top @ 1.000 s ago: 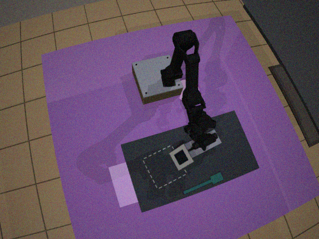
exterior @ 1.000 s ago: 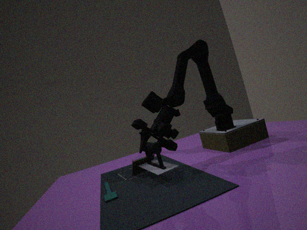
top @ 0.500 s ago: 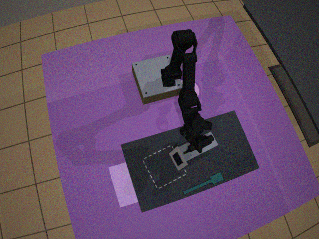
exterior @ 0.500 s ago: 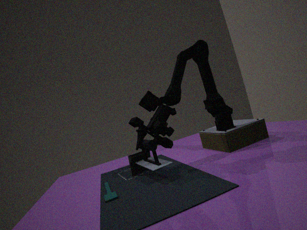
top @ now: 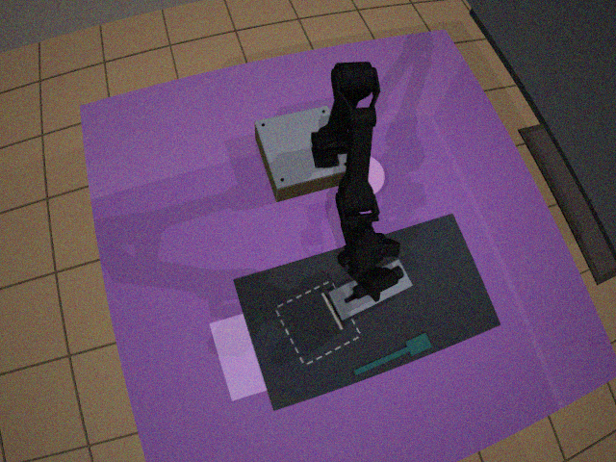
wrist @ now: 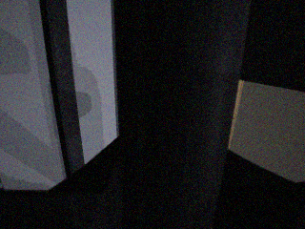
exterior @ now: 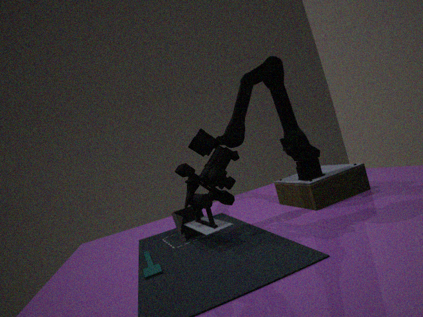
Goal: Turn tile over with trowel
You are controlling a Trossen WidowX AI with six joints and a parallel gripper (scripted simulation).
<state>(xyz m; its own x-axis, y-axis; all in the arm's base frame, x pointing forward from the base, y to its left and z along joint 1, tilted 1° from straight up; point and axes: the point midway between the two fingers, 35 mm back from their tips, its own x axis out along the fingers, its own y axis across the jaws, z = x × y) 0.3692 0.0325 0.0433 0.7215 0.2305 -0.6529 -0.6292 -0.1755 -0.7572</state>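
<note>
My gripper tip is now 90 mm to the left of the tile, 50 mm above it and 10 mm short of it. Also, from my gripper tip: dark mat (120 mm below, 20 mm to the left); teal t-shaped tool (130 mm ahead, 90 mm below, 60 mm to the left).
</note>
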